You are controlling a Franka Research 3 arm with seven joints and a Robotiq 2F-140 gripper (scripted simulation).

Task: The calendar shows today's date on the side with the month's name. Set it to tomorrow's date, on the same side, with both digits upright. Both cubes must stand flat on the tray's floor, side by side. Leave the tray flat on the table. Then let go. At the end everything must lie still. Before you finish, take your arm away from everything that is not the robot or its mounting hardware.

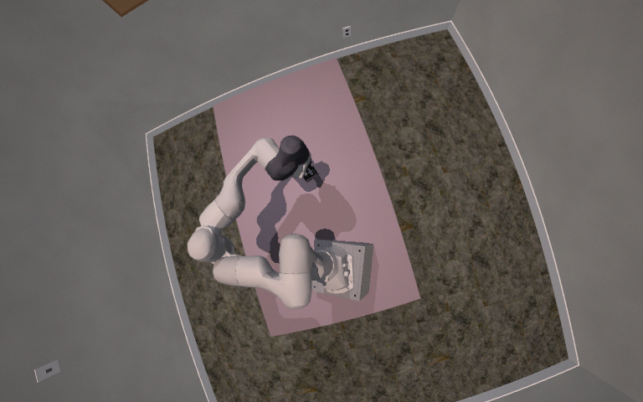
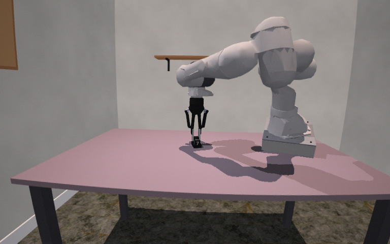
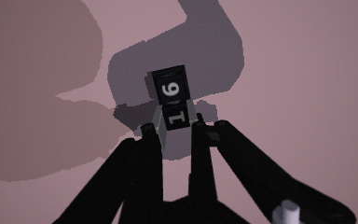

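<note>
Right now my hand is 50 mm above the black calendar tray, 20 mm to the right of it and 10 mm past it. The rest, counted from my hand: black digit cube: 30 mm below.
</note>
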